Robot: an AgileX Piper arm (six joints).
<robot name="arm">
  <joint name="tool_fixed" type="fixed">
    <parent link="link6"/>
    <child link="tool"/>
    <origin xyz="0 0 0" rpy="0 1.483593 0"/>
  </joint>
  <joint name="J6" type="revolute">
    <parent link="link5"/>
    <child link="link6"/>
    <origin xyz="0.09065 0 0.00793"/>
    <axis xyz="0.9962 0 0.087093"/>
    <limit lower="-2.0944" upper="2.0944"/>
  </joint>
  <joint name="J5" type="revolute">
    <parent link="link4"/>
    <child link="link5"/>
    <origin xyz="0 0 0"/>
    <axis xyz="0 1 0"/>
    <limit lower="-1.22" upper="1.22"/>
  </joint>
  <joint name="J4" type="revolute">
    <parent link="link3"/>
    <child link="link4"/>
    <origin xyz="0.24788 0 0.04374"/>
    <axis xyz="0.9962 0 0.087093"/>
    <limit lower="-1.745" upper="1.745"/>
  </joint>
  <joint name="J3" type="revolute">
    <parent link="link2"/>
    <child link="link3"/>
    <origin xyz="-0.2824 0 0.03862"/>
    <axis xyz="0 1 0"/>
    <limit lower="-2.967" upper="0"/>
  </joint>
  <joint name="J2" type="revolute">
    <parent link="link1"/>
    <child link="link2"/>
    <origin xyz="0 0 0"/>
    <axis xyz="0 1 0"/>
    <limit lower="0" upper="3.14"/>
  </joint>
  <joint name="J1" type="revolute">
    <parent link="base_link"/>
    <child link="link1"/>
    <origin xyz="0 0 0.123"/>
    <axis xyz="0 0 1"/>
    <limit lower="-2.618" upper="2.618"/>
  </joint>
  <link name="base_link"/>
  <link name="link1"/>
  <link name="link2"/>
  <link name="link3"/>
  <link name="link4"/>
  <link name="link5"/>
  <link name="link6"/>
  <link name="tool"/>
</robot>
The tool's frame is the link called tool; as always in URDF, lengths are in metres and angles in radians.
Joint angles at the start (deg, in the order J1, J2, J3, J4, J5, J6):
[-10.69 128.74 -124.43 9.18 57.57 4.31]
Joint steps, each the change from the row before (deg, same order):
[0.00 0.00 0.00 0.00 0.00 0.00]
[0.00 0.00 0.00 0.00 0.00 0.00]
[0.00 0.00 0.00 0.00 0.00 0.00]
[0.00 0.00 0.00 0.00 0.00 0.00]
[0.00 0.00 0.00 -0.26 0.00 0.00]
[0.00 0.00 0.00 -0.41 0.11 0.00]
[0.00 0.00 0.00 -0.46 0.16 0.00]
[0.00 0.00 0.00 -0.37 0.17 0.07]
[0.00 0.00 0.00 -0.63 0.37 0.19]
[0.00 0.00 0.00 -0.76 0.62 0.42]
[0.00 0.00 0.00 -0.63 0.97 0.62]
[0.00 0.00 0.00 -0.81 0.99 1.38]
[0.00 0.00 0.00 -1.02 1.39 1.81]
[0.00 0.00 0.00 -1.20 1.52 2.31]
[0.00 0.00 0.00 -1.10 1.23 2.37]
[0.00 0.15 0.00 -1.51 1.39 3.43]
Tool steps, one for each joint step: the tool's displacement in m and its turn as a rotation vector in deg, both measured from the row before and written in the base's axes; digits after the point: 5 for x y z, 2 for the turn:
[0.00000 0.00000 0.00000 0.00 0.00 0.00]
[0.00000 0.00000 0.00000 0.00 0.00 0.00]
[0.00000 0.00000 0.00000 0.00 0.00 0.00]
[0.00000 0.00000 0.00000 0.00 0.00 0.00]
[-0.00006 -0.00034 -0.00005 -0.26 0.05 0.00]
[-0.00024 -0.00049 -0.00018 -0.38 0.18 0.01]
[-0.00032 -0.00054 -0.00023 -0.42 0.24 0.02]
[-0.00031 -0.00042 -0.00021 -0.29 0.24 -0.04]
[-0.00063 -0.00070 -0.00042 -0.45 0.48 -0.12]
[-0.00100 -0.00079 -0.00064 -0.41 0.75 -0.29]
[-0.00144 -0.00052 -0.00088 -0.12 1.06 -0.43]
[-0.00153 -0.00077 -0.00089 0.09 1.10 -1.11]
[-0.00214 -0.00096 -0.00118 0.14 1.51 -1.49]
[-0.00240 -0.00121 -0.00121 0.17 1.63 -1.97]
[-0.00201 -0.00119 -0.00092 0.19 1.29 -2.09]
[-0.00202 -0.00183 -0.00225 0.22 1.57 -3.11]

